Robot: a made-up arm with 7 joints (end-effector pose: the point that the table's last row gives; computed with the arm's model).
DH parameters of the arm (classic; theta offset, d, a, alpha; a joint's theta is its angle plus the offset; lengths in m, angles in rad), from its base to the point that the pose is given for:
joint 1: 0 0.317 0 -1.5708
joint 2: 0 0 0 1.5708
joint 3: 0 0.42 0.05 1.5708
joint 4: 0 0 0.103 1.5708
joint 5: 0 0.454 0 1.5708
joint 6: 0 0 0.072 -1.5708
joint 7: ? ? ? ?
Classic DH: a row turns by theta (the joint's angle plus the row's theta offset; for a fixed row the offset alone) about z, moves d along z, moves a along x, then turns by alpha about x.
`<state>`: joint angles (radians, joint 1 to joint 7).
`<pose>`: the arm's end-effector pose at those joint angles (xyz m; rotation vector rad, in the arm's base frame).
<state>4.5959 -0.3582 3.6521 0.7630 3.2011 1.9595 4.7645</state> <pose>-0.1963 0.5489 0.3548 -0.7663 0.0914 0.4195</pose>
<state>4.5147 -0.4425 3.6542 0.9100 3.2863 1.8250 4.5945</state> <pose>-0.1491 0.6195 0.3515 -0.8522 0.1559 0.1394</pose>
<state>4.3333 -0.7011 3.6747 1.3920 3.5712 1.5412 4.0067</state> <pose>0.0192 0.7887 0.3581 -1.0789 0.3665 -0.6185</pose>
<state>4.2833 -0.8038 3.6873 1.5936 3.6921 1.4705 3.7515</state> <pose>0.0927 0.8354 0.3647 -1.1805 0.4554 -0.8776</pose>
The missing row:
joint 7: 0 0.093 0 0
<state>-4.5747 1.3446 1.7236 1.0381 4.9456 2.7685 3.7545</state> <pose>-0.4749 0.2254 0.3509 -2.1479 -0.0540 -1.1238</pose>
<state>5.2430 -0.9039 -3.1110 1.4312 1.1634 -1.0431 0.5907</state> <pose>-0.2816 0.6608 0.2311 -1.9003 -0.0518 -0.6049</pose>
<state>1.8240 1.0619 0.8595 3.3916 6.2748 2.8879 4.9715</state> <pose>-0.1278 0.6600 0.7312 0.8012 -2.4251 0.8775</pose>
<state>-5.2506 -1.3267 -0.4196 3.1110 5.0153 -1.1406 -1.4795</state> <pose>-0.5380 -0.6475 0.5004 -0.2870 -1.3227 0.1346</pose>
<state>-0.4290 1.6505 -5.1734 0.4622 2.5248 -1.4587 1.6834</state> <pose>0.1390 0.1483 0.1507 0.3677 -1.7522 0.6226</pose>
